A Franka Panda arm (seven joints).
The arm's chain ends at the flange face. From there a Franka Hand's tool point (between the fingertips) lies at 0.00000 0.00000 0.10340 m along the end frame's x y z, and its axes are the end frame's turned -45 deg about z.
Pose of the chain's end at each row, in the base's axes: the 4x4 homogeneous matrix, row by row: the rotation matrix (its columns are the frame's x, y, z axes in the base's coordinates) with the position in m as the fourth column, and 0 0 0 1 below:
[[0.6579 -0.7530 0.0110 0.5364], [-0.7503 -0.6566 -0.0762 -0.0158], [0.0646 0.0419 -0.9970 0.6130], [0 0 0 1]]
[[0.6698 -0.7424 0.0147 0.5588], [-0.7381 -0.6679 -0.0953 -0.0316], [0.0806 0.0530 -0.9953 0.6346], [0 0 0 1]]
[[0.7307 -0.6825 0.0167 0.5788], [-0.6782 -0.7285 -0.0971 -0.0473], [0.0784 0.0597 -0.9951 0.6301], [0 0 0 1]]
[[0.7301 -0.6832 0.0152 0.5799], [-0.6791 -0.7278 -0.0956 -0.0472], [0.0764 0.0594 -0.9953 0.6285], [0 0 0 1]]
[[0.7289 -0.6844 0.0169 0.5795], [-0.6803 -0.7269 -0.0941 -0.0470], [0.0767 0.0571 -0.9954 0.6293], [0 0 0 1]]
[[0.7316 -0.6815 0.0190 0.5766], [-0.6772 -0.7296 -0.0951 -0.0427], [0.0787 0.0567 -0.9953 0.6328], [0 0 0 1]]
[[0.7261 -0.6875 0.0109 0.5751], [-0.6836 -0.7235 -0.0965 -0.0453], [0.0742 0.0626 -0.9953 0.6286], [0 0 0 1]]
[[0.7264 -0.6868 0.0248 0.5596], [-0.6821 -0.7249 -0.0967 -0.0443], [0.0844 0.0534 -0.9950 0.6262], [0 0 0 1]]
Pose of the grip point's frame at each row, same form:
[[0.9977 -0.0672 0.0110 0.5375], [-0.0663 -0.9948 -0.0762 -0.0237], [0.0161 0.0753 -0.9970 0.5099], [0 0 0 1]]
[[0.9986 -0.0513 0.0147 0.5603], [-0.0496 -0.9942 -0.0953 -0.0415], [0.0195 0.0945 -0.9953 0.5317], [0 0 0 1]]
[[0.9993 0.0341 0.0167 0.5805], [0.0356 -0.9947 -0.0971 -0.0573], [0.0132 0.0977 -0.9951 0.5272], [0 0 0 1]]
[[0.9994 0.0332 0.0152 0.5815], [0.0344 -0.9948 -0.0956 -0.0571], [0.0120 0.0960 -0.9953 0.5256], [0 0 0 1]]
[[0.9994 0.0315 0.0169 0.5812], [0.0330 -0.9950 -0.0941 -0.0567], [0.0139 0.0946 -0.9954 0.5264], [0 0 0 1]]
[[0.9992 0.0354 0.0190 0.5786], [0.0371 -0.9948 -0.0951 -0.0525], [0.0156 0.0957 -0.9953 0.5299], [0 0 0 1]]
[[0.9996 0.0273 0.0109 0.5762], [0.0282 -0.9950 -0.0965 -0.0553], [0.0082 0.0967 -0.9953 0.5257], [0 0 0 1]]
[[0.9993 0.0280 0.0248 0.5622], [0.0303 -0.9949 -0.0967 -0.0543], [0.0219 0.0974 -0.9950 0.5233], [0 0 0 1]]

